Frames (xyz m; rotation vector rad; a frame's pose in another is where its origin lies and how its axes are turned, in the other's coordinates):
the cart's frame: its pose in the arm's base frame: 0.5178 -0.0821 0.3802 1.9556 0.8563 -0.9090
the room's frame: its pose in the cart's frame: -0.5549 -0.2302 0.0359 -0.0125 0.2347 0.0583
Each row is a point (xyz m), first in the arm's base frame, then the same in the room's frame.
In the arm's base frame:
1: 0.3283 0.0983 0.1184
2: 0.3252 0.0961 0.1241
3: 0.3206 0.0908 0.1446
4: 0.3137 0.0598 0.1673
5: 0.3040 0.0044 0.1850
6: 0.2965 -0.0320 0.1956
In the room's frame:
1: 0.6958 -0.1448 0.1387
2: 0.6892 -0.1438 0.1375
3: 0.6702 -0.1362 0.1302
4: 0.6380 -0.1177 0.1421
5: 0.5977 -0.0922 0.1767
6: 0.5712 -0.0768 0.2002

